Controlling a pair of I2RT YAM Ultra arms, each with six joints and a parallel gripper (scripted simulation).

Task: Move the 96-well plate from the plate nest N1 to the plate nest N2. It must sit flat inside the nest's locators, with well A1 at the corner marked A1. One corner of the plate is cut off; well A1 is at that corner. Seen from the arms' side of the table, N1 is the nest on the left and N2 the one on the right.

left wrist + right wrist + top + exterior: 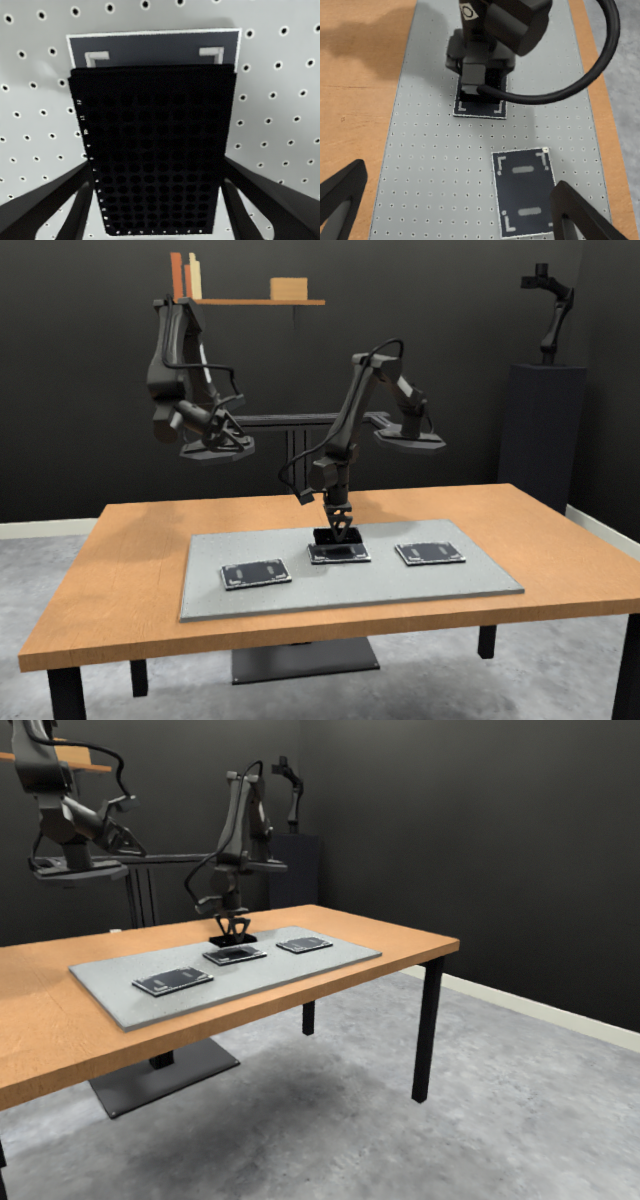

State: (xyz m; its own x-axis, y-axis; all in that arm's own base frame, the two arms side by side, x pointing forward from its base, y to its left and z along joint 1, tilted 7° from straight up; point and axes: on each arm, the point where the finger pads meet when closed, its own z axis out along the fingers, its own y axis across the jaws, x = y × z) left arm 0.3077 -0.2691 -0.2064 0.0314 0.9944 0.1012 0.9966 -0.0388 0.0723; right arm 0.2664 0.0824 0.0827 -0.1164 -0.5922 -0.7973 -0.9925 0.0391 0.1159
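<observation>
Now: the plate nest 60 mm below my left hand. From my left hand the other things lie so: black 96-well plate (10 mm below).
</observation>
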